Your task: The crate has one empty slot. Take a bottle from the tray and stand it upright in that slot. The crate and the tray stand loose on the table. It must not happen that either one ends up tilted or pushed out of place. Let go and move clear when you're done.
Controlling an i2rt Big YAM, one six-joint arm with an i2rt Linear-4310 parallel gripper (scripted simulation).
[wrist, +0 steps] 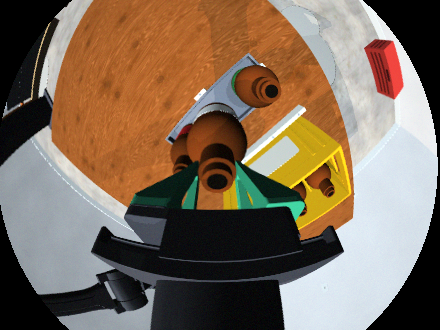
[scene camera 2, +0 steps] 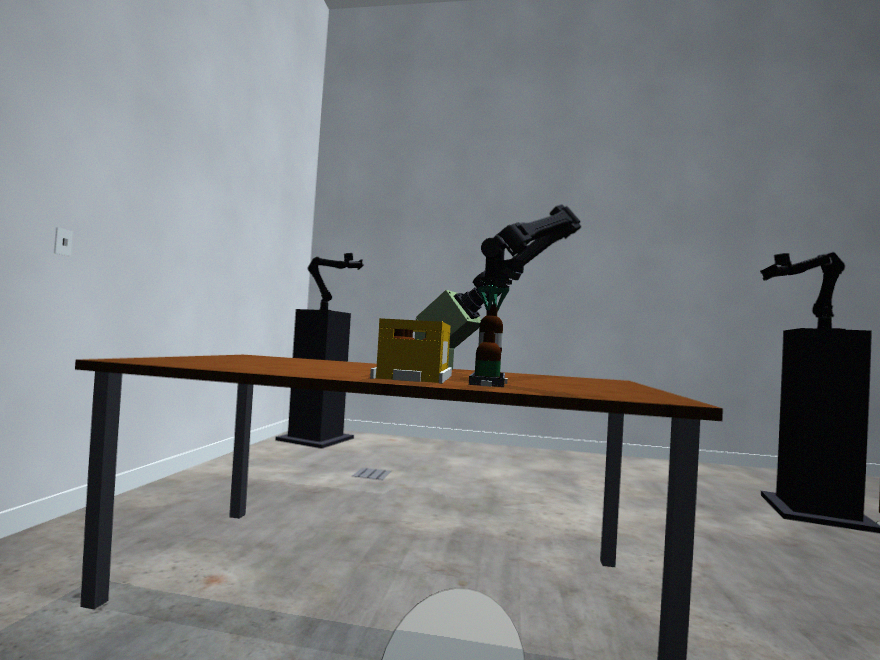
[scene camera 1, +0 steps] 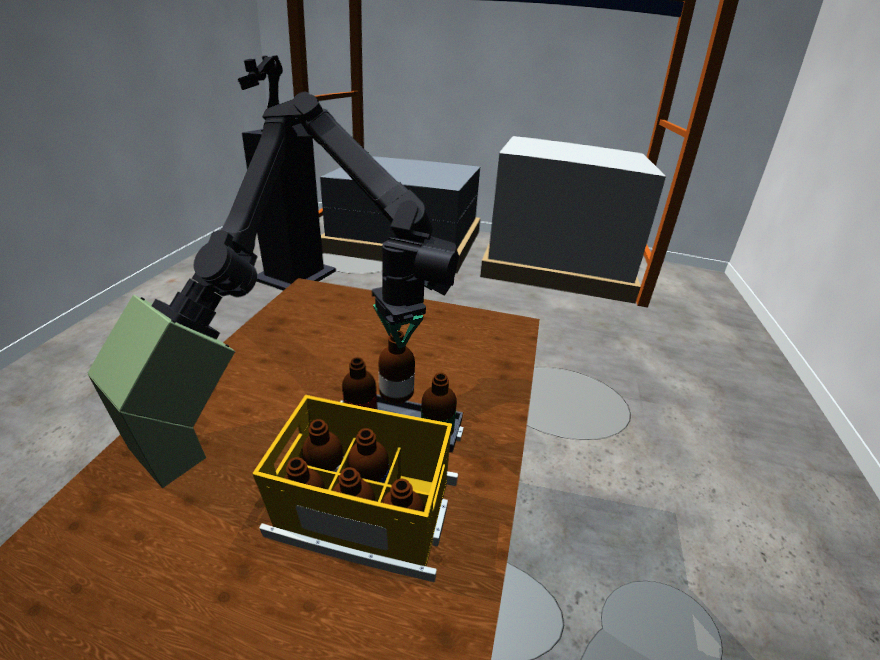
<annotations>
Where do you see a bottle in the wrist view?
251, 83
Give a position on a bottle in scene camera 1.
439, 402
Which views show my gripper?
The wrist view, scene camera 2 and scene camera 1: all of them.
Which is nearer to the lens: the crate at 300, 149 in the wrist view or the tray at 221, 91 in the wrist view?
The crate.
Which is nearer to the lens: the bottle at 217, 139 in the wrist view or the crate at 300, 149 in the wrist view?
The bottle.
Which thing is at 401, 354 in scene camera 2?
A crate.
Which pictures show the crate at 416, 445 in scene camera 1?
The wrist view, scene camera 2 and scene camera 1: all of them.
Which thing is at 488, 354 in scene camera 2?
A bottle.
</annotations>
